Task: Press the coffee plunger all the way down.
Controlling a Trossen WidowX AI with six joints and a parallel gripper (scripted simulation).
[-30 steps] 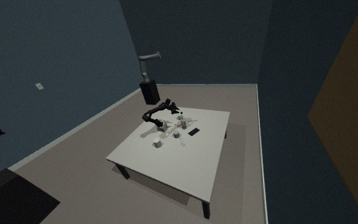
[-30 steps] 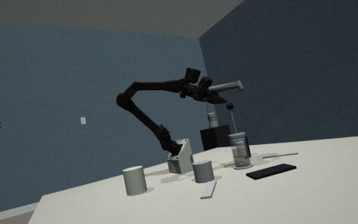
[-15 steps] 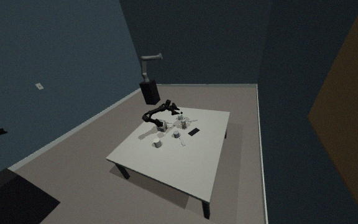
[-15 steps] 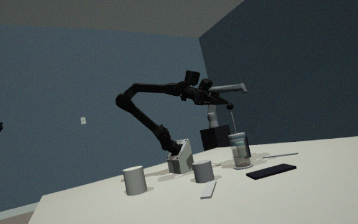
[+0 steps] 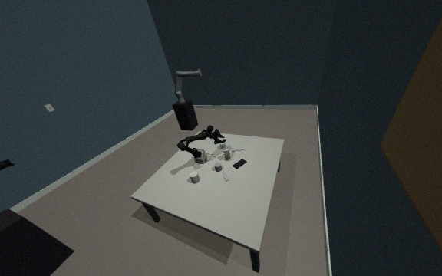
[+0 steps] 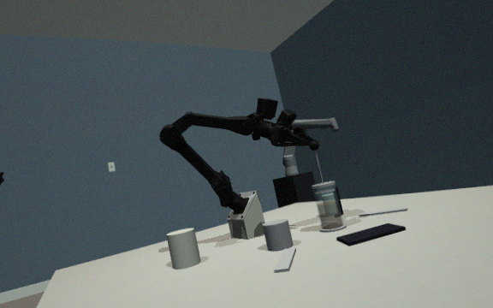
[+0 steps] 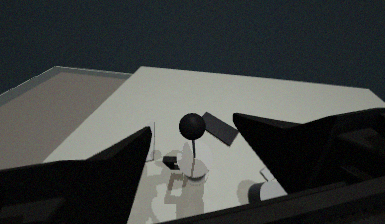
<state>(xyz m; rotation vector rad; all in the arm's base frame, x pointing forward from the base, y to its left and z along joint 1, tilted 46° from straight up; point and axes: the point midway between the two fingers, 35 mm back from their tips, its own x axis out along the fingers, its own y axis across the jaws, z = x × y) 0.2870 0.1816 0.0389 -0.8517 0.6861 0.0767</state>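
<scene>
Now: gripper tip 2 cm to the right of the glass coffee press and 14 cm above it.
</scene>
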